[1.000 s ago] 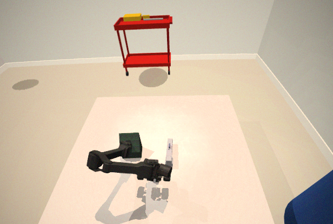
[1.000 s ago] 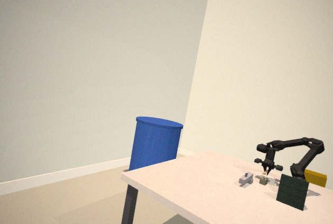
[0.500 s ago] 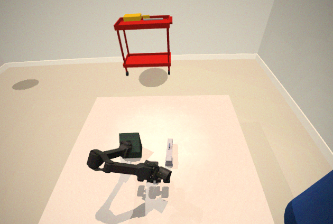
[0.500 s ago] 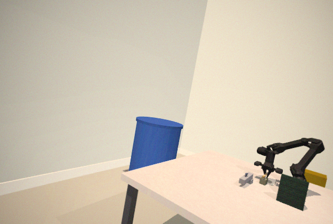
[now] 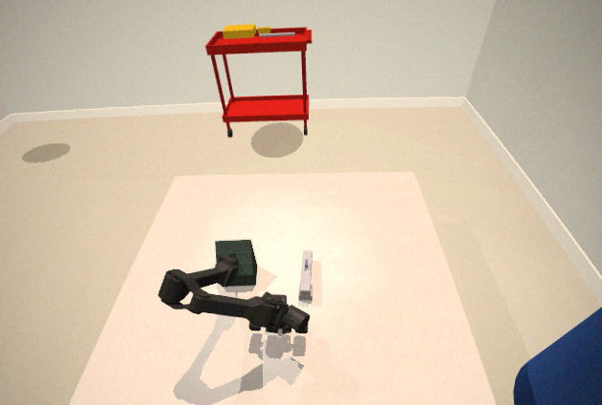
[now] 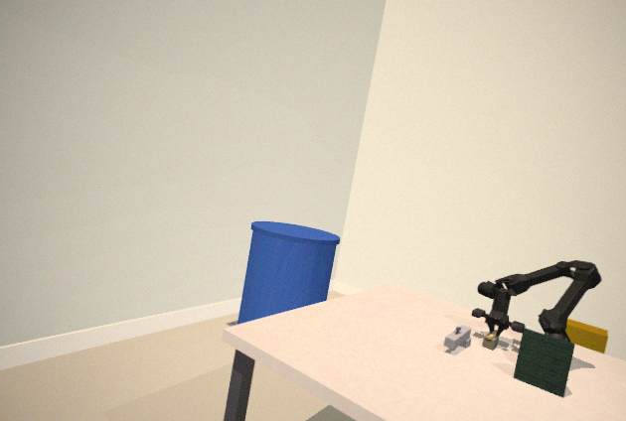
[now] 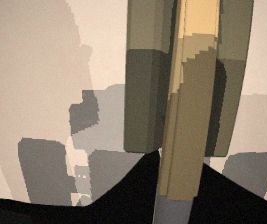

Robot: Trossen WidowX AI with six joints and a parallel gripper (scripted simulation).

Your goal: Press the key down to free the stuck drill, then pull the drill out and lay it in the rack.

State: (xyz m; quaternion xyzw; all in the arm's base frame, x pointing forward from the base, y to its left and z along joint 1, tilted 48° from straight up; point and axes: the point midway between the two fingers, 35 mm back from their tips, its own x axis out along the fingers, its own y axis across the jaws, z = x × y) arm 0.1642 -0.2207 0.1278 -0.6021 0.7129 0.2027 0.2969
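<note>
The tan drill is 10 mm ahead of my gripper tip, 40 mm to the left of it and 30 mm above it. Also, from my gripper tip: dark blue key: 120 mm ahead, 230 mm to the left, 40 mm above; then olive rack: 10 mm ahead, 50 mm to the left, 10 mm above; then grey block: 110 mm ahead, 200 mm to the left, 20 mm above.
</note>
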